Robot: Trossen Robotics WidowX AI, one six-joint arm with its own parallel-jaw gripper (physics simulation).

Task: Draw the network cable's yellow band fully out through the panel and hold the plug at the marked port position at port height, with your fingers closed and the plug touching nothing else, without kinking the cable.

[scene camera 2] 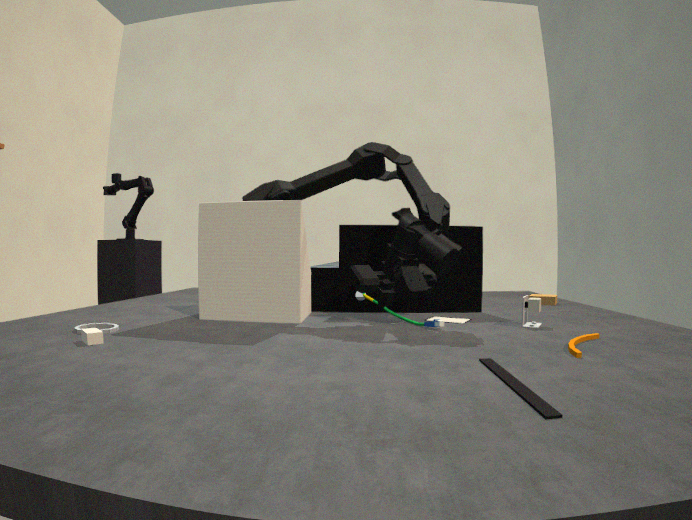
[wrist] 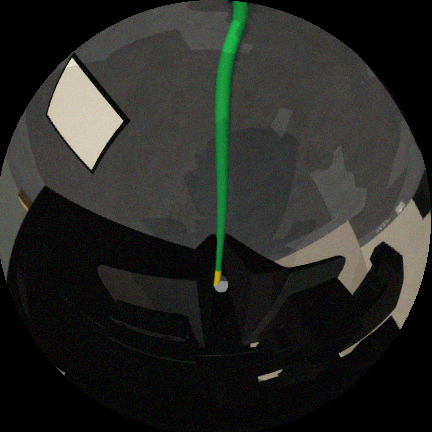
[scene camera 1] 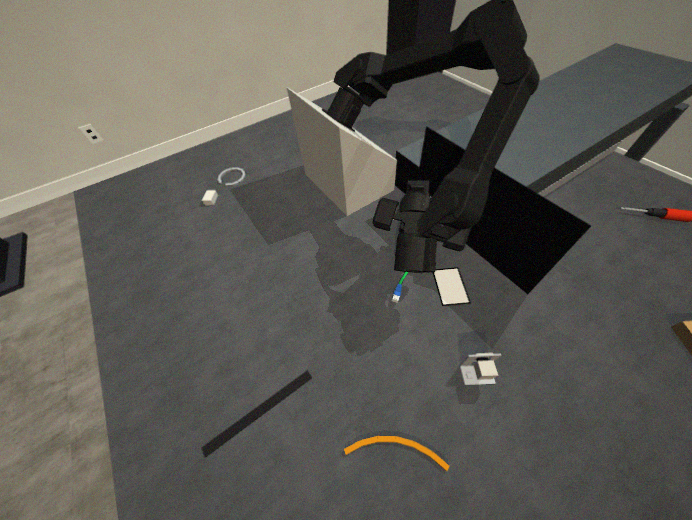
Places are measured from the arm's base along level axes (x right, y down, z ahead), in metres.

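Pixels of known places: gripper, fingertip midpoint: (scene camera 2: 382,309) (wrist: 218,239); arm's base, link origin: (scene camera 2: 252,234) (scene camera 1: 338,121).
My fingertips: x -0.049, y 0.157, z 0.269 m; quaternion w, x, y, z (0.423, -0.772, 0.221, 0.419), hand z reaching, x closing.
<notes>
For each thing: its middle in the pictures, then the offset to it from my fingertips. "pt": a spot on its surface instead.
- green cable, surface spot: (wrist: 222,150) (scene camera 2: 400,316) pt dy +0.006, dx +0.054, dz +0.039 m
- black panel, body centre: (wrist: 113,319) (scene camera 1: 476,210) (scene camera 2: 412,269) dy -0.082, dx -0.065, dz +0.067 m
- black-edged white card, body centre: (wrist: 73,113) (scene camera 2: 448,319) (scene camera 1: 450,285) dy +0.016, dx +0.038, dz +0.138 m
- white bracket, body centre: (scene camera 1: 482,369) (scene camera 2: 532,311) dy -0.011, dx +0.121, dz +0.290 m
- dark bar, body centre: (scene camera 2: 512,382) (scene camera 1: 260,410) dy +0.015, dx +0.461, dz +0.145 m
- orange strip, body centre: (scene camera 2: 588,344) (scene camera 1: 394,458) dy +0.013, dx +0.311, dz +0.313 m
The green cable (scene camera 1: 403,278) (scene camera 2: 399,317) (wrist: 222,150) comes out of a pale round opening (scene camera 2: 359,295) (wrist: 221,285) in the black panel (scene camera 1: 531,240) (scene camera 2: 467,268) (wrist: 50,240). Its yellow band (scene camera 2: 368,298) (wrist: 217,277) shows beside the opening; how much is inside is hidden. My gripper (wrist: 218,239) is shut on the green cable just past the band; the wrist hides the fingertips in scene camera 1. The cable curves gently. Its blue plug (scene camera 1: 397,291) (scene camera 2: 432,323) hangs low by the table surface; contact is unclear. The plug does not show in the wrist view.
A black-edged white card (scene camera 1: 452,286) (scene camera 2: 455,320) (wrist: 86,115) lies near the plug. A white bracket (scene camera 1: 468,375) (scene camera 2: 525,314) stands farther out. A beige box (scene camera 1: 321,150) (scene camera 2: 251,262) stands left of the panel. A dark bar (scene camera 1: 257,413) (scene camera 2: 520,386) and orange strip (scene camera 1: 391,439) (scene camera 2: 575,343) lie ahead.
</notes>
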